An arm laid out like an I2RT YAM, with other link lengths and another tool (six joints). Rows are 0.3 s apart.
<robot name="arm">
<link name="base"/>
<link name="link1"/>
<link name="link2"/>
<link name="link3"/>
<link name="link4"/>
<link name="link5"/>
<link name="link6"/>
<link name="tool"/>
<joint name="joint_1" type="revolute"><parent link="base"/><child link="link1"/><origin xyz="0 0 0.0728"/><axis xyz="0 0 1"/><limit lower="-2.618" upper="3.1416"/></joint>
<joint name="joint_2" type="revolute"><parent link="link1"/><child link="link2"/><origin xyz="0.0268 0.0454 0.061"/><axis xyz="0 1 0"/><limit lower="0" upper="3.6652"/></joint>
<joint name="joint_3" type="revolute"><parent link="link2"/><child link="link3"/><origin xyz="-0.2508 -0.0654 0"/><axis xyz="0 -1 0"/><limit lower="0" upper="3.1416"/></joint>
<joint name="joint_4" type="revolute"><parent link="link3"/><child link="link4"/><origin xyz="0.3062 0.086 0.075"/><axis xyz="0 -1 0"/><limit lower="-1.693" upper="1.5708"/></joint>
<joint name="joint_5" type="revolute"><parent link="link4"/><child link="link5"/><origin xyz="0.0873 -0.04 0.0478"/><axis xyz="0 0 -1"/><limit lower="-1.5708" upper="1.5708"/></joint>
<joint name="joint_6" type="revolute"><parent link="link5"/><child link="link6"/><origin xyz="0.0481 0 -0.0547"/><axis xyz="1 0 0"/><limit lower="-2.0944" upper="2.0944"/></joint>
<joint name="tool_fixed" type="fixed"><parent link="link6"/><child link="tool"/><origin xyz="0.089 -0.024 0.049" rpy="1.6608 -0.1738 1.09"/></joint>
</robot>
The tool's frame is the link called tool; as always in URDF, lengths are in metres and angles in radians.
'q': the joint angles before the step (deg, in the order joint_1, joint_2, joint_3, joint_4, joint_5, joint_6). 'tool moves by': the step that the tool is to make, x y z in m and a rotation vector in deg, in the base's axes. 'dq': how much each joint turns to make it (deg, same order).
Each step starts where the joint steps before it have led.
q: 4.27 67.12 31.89 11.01 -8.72 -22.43
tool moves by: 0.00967 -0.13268 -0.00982 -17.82 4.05 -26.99
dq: -11.32 3.54 2.90 -2.64 21.99 -9.10
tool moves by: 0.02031 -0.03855 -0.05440 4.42 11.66 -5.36
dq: -4.02 12.80 8.78 -8.86 -0.29 2.92
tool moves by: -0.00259 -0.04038 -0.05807 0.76 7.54 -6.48
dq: -3.91 10.09 2.89 -0.59 2.51 1.15
